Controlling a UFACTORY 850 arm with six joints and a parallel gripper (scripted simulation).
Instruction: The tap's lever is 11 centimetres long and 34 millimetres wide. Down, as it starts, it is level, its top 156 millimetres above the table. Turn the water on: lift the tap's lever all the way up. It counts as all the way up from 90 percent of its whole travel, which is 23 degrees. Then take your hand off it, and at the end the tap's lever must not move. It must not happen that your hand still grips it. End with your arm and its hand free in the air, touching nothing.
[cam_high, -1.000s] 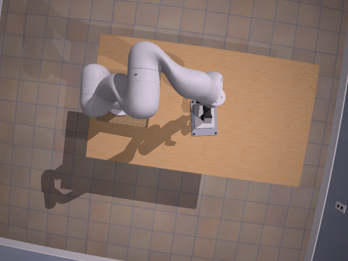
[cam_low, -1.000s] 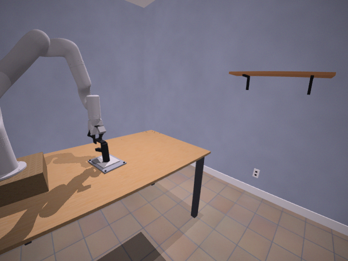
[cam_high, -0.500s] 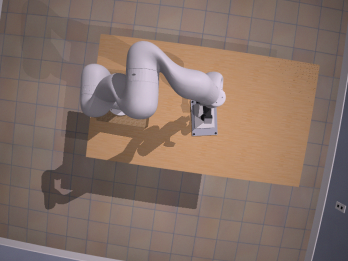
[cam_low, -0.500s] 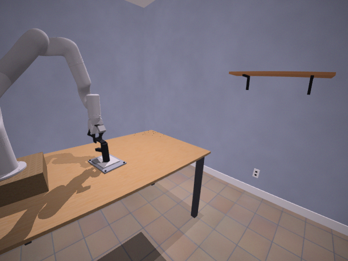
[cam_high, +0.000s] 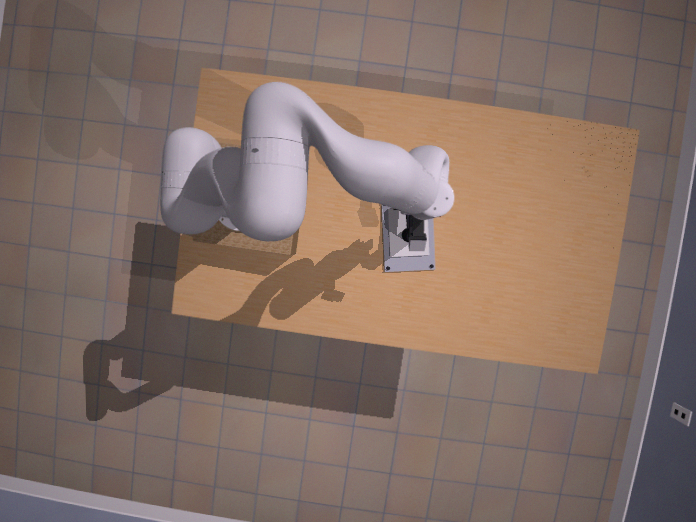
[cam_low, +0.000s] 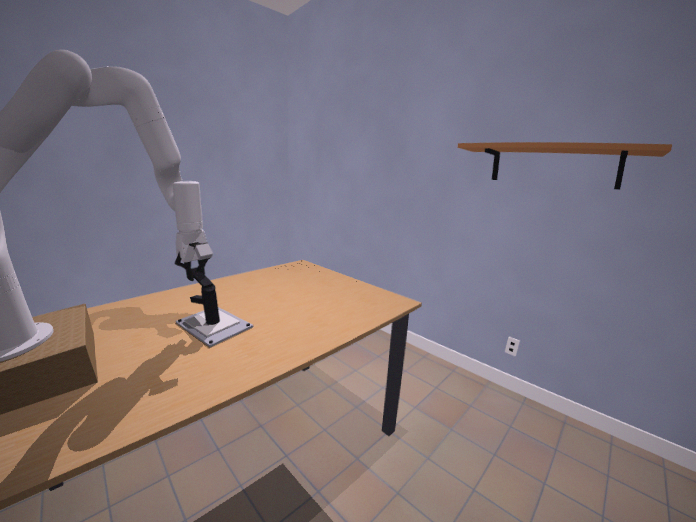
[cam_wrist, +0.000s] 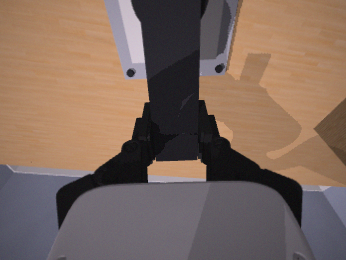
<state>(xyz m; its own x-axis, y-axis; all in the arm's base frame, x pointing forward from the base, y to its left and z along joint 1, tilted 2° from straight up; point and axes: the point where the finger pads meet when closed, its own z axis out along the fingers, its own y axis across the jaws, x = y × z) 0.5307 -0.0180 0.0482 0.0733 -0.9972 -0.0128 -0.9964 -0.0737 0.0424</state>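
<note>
Now: hand 5 cm to the left of the tap lever and 2 cm above it.
</note>
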